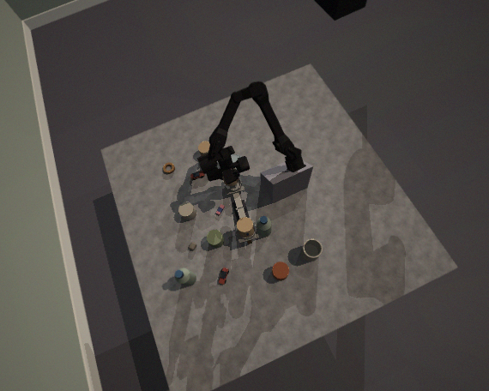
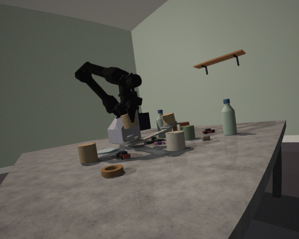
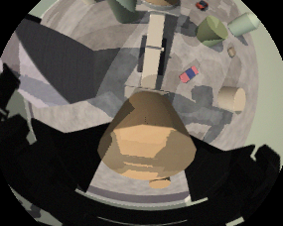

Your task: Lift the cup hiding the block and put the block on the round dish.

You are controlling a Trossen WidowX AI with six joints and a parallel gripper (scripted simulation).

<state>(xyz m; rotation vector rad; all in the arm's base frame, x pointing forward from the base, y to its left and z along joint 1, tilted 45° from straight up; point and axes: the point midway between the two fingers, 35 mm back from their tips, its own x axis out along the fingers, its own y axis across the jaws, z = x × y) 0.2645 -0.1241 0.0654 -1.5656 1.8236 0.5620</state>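
Now: the grey block 80 mm below my gripper tip. From my gripper tip the other things lie so: tan cup (260 mm to the left, 50 mm ahead, 10 mm below); cream cylinder (250 mm ahead, 80 mm below); round pale-blue dish (120 mm to the right, 120 mm below, 60 mm behind).
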